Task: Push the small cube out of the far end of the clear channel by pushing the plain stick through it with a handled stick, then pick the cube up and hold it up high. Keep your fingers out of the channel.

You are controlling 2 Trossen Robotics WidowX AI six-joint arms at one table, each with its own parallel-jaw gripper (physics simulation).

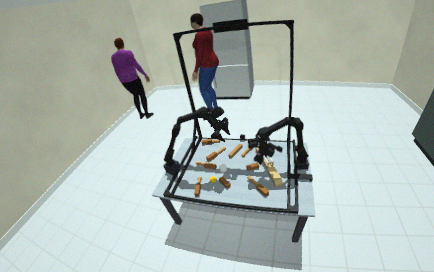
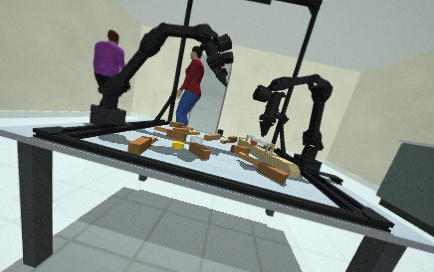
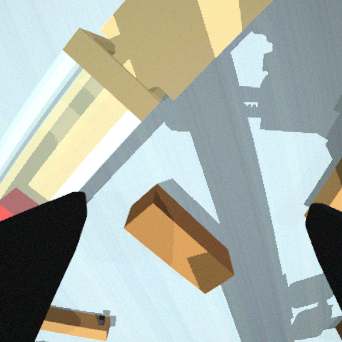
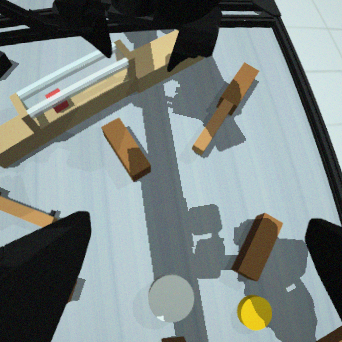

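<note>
The clear channel lies between wooden end blocks at the right of the table. The small red cube sits inside it, toward its far end. A handled stick lies near the front right. A plain bar lies toward the back; whether it is the plain stick I cannot tell. My left gripper is open and empty above the channel area. My right gripper is open and empty, high over the table.
A short brown block lies beside the channel. A white disc, a yellow disc and several other brown pieces are spread over the table. A black frame borders the table.
</note>
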